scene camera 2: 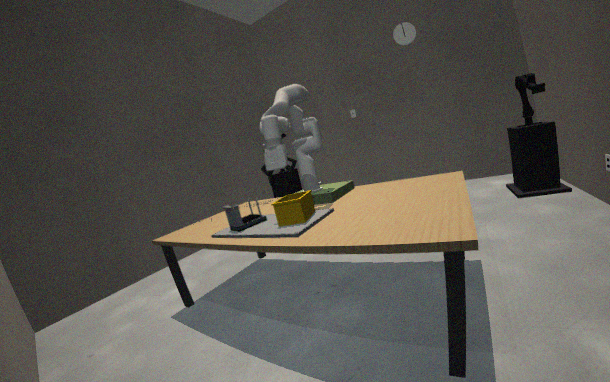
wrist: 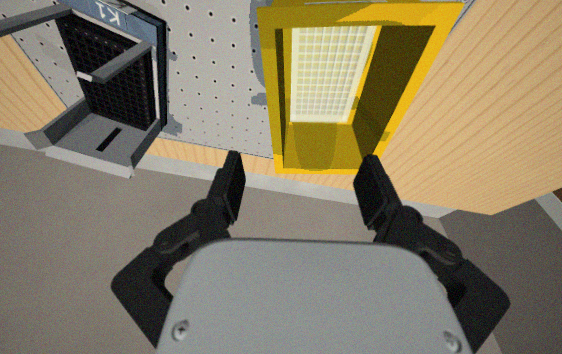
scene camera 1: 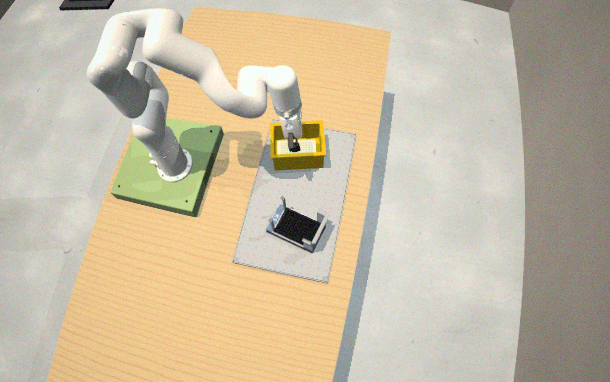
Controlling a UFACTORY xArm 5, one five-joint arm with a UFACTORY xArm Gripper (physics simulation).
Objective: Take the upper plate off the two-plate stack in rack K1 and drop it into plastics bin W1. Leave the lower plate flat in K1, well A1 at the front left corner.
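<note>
The clear gridded plate lies inside the yellow plastics bin W1, near one end of its floor. My gripper is open and empty, over the bin, with the plate apart from the fingers. In scene camera 2 the gripper shows behind the bin. The black lower plate lies flat in rack K1, between its upright guides. I cannot make out which corner is A1.
The rack and bin stand apart on a grey perforated mat on the wooden table. The arm's green base block is beside the mat. The rack's guides stick up above its plate.
</note>
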